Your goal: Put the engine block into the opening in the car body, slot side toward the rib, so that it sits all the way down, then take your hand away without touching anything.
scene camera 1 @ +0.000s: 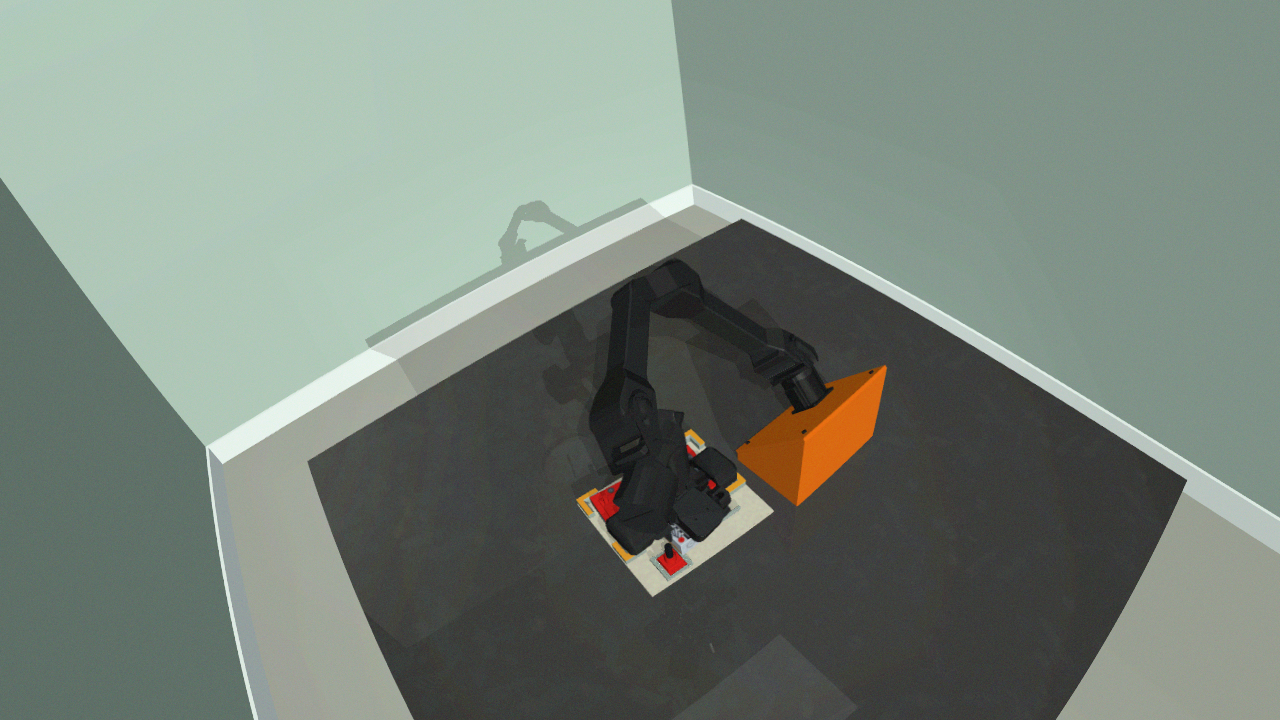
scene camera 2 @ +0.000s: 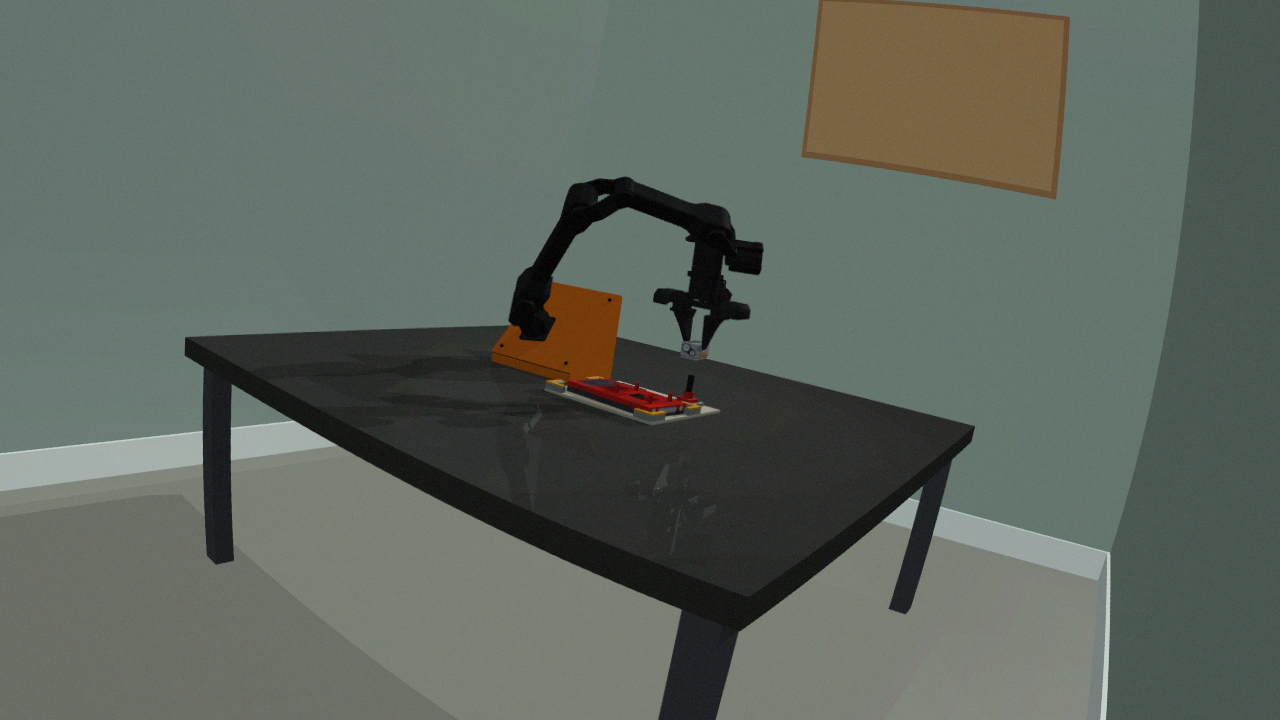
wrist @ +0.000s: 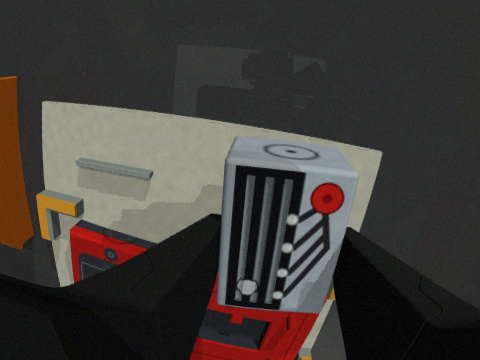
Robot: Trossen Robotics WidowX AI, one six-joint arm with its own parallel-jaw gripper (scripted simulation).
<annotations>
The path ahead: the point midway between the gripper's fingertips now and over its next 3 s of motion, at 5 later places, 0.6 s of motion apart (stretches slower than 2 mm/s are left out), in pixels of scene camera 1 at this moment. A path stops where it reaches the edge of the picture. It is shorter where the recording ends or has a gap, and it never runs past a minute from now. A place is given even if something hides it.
My gripper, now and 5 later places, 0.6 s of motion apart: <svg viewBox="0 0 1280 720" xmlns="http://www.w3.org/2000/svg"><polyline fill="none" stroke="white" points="679,532 657,518 640,502 633,489 632,488 632,489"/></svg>
</annotations>
